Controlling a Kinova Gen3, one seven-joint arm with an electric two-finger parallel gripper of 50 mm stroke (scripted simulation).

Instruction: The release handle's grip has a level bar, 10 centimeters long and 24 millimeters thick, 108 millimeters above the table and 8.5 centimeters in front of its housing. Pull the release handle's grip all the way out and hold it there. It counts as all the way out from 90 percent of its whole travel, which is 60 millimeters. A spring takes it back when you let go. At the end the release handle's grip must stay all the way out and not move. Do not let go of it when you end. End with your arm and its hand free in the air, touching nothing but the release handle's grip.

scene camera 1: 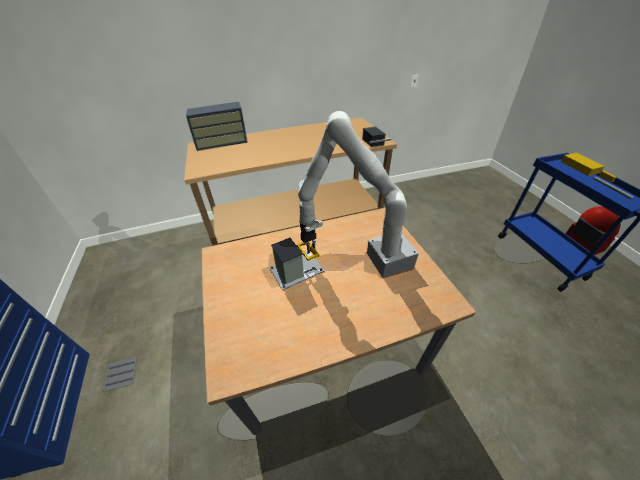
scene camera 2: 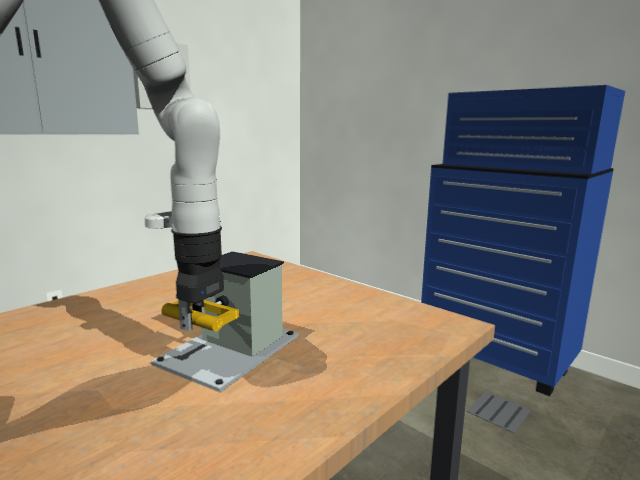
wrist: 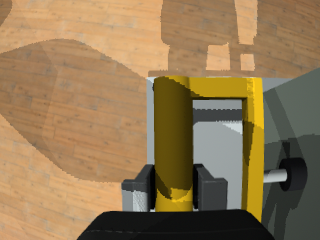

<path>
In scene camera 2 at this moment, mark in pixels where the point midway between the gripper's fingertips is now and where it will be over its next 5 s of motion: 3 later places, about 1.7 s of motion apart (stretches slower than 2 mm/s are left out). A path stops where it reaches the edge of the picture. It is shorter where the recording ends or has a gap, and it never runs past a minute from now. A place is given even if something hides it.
My gripper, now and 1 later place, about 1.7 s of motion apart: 192, 325; 167, 338
</path>
